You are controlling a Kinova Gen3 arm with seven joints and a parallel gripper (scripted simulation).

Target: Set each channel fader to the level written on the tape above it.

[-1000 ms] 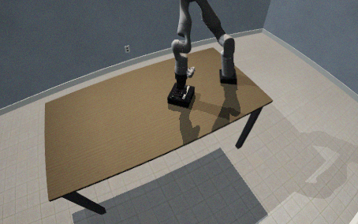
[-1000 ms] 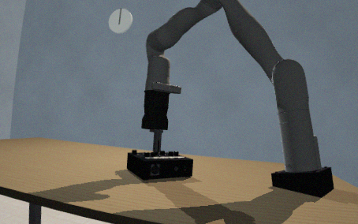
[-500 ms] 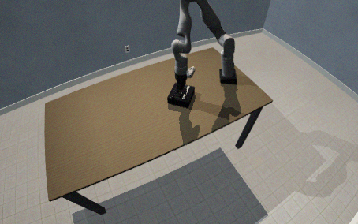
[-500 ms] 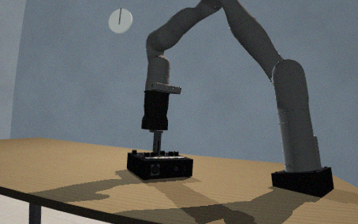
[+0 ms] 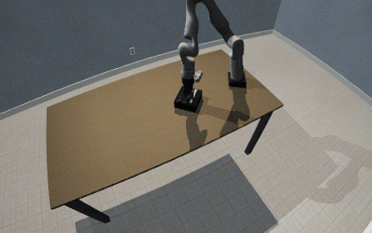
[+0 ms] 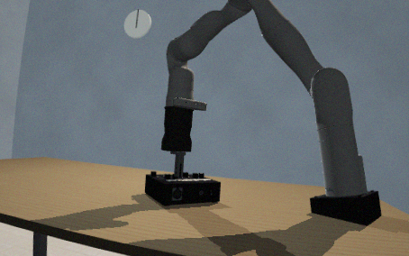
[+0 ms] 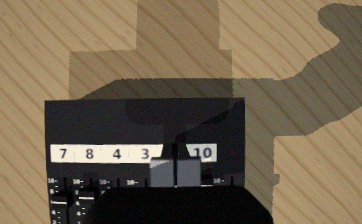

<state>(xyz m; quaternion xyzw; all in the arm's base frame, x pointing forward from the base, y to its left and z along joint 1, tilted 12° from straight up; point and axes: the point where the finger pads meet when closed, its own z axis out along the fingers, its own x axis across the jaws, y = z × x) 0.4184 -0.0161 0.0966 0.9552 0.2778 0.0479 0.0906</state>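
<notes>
The master fader cap is 70 mm ahead of my hand, 30 mm to the right of it and 20 mm below it.
</notes>
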